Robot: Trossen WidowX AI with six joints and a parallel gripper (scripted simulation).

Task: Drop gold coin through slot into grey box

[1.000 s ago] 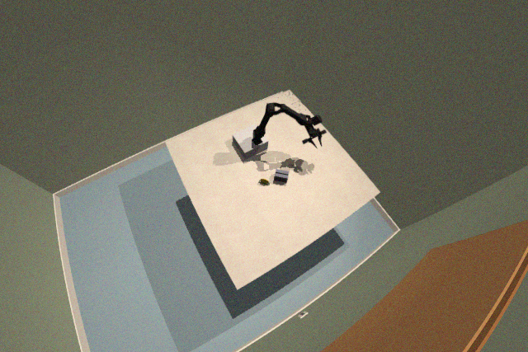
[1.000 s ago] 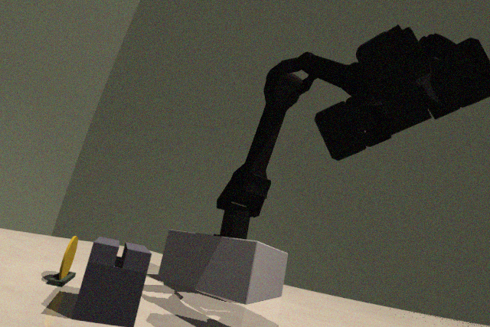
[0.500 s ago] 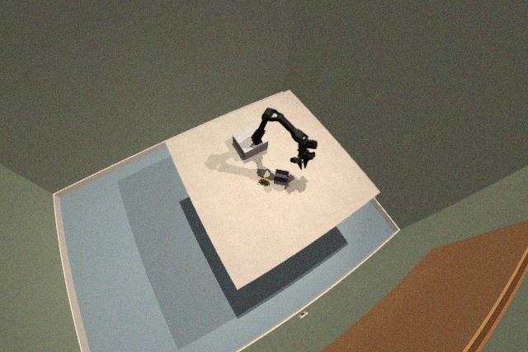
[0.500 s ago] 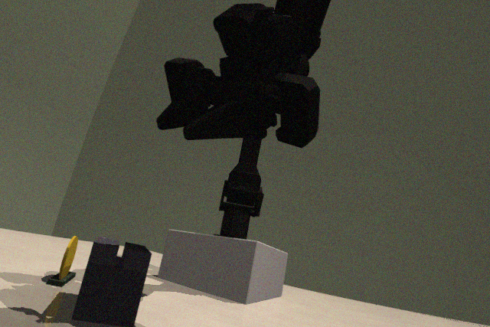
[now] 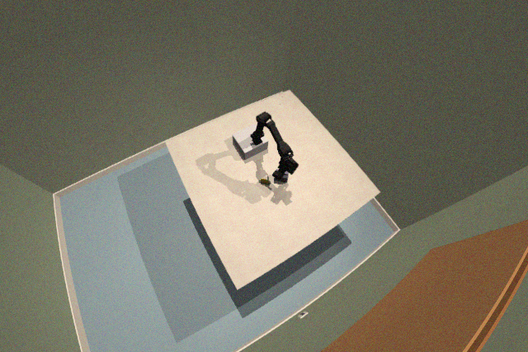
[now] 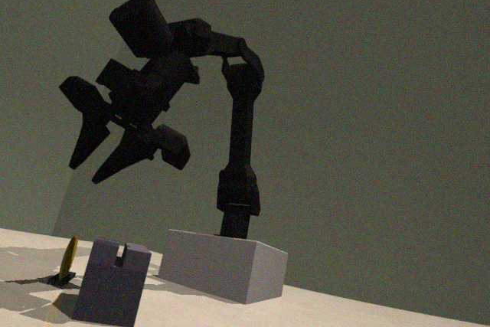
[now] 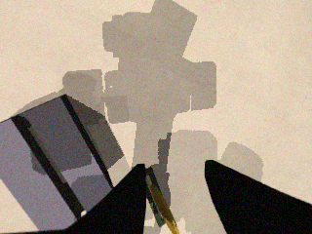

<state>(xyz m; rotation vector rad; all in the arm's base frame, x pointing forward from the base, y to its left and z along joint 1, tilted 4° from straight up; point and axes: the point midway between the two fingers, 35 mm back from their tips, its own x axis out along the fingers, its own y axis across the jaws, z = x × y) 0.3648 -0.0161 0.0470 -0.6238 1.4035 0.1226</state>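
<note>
Now: gripper tip 110 mm above the gold coin, 80 mm to the left of it and 80 mm past it.
</note>
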